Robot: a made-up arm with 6 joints. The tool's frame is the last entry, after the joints. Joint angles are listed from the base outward.
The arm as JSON. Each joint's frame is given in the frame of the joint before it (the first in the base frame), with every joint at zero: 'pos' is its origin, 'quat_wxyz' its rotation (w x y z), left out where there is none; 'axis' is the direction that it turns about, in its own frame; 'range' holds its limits. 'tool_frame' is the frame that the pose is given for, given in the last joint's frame.
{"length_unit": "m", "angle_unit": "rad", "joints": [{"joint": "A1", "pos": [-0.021, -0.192, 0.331], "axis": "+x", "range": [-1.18, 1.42]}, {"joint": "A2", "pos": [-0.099, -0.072, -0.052], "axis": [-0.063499, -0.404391, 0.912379], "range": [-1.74, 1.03]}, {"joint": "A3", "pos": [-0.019, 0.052, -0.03], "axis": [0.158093, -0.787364, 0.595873], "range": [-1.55, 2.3]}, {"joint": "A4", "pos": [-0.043, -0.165, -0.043], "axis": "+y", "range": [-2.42, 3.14]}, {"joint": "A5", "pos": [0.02, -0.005, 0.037], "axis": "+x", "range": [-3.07, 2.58]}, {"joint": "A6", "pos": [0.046, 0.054, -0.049], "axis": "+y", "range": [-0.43, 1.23]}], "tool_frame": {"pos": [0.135, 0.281, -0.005], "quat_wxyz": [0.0, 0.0, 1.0, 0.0]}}
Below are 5 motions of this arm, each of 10 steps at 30 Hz.
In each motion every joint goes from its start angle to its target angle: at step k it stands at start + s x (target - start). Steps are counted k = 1, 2, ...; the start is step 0. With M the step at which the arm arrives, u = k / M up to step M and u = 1 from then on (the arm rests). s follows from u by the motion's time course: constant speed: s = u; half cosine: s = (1 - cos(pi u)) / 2; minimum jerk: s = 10 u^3 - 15 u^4 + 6 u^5.
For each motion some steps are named. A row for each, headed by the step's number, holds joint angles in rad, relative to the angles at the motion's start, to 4 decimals.
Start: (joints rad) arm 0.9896 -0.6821 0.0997 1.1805 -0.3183 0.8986
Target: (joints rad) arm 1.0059 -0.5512 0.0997 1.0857 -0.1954 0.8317
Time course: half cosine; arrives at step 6
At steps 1, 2, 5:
1: 0.0011 0.0088 0.0000 -0.0064 0.0082 -0.0045
2: 0.0041 0.0327 0.0000 -0.0237 0.0307 -0.0167
5: 0.0152 0.1221 0.0000 -0.0884 0.1147 -0.0624

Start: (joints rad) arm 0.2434 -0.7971 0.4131 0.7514 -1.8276 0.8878
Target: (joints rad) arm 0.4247 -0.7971 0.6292 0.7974 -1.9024 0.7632
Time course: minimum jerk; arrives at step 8
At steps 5, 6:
5: 0.1314 0.0000 0.1566 0.0333 -0.0542 -0.0903
6: 0.1625 0.0000 0.1937 0.0412 -0.0671 -0.1117

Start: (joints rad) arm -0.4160 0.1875 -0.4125 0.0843 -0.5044 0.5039
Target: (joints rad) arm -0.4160 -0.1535 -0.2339 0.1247 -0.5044 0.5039
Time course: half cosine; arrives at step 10
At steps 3, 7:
3: 0.0000 -0.0703 0.0368 0.0083 0.0000 0.0000
7: 0.0000 -0.2707 0.1418 0.0321 0.0000 0.0000

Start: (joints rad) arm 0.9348 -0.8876 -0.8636 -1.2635 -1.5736 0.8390
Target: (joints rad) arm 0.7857 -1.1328 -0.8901 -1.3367 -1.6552 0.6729
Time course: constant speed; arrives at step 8
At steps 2, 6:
2: -0.0373 -0.0613 -0.0066 -0.0183 -0.0204 -0.0415
6: -0.1118 -0.1839 -0.0199 -0.0549 -0.0612 -0.1246

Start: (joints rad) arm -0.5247 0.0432 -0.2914 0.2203 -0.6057 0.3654
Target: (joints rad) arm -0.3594 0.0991 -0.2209 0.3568 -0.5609 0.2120
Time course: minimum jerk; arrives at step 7
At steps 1, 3, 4, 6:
1: 0.0038 0.0013 0.0016 0.0032 0.0010 -0.0036
3: 0.0608 0.0206 0.0259 0.0502 0.0165 -0.0564
4: 0.1045 0.0353 0.0446 0.0863 0.0283 -0.0970
6: 0.1615 0.0546 0.0689 0.1333 0.0438 -0.1498

